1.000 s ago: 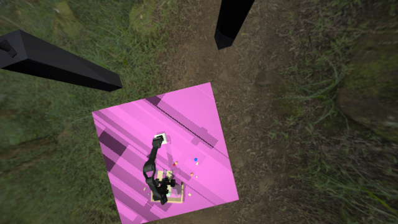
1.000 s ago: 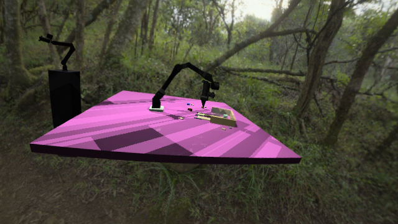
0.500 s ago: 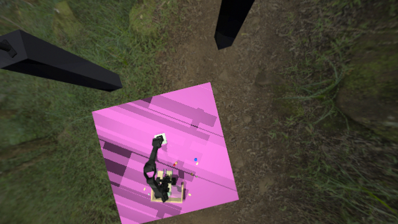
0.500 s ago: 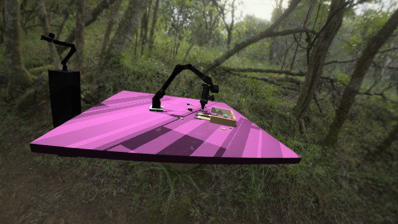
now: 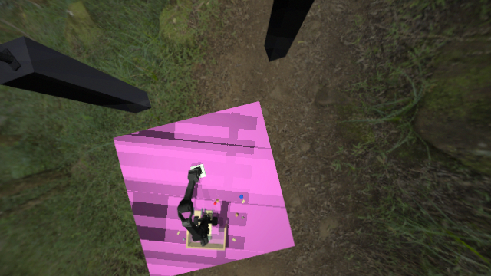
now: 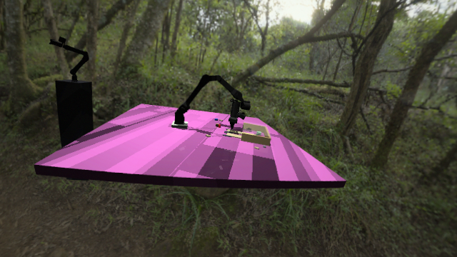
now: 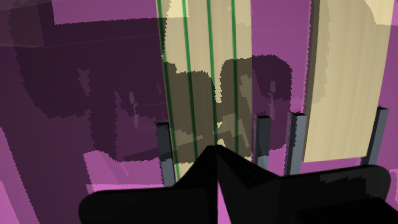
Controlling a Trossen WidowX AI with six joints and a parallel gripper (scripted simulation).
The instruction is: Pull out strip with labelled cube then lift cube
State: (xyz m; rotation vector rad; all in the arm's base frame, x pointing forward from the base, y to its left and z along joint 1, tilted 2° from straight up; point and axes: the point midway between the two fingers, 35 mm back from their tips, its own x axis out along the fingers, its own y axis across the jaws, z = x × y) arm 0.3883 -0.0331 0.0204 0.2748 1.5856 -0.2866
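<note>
Now: gripper tip 9 cm short of the green-striped strip, 3 cm to the left of it and 2 cm above it. From my gripper tip the other things lie so: blue thing 6 cm behind, 31 cm to the left, 2 cm below.
</note>
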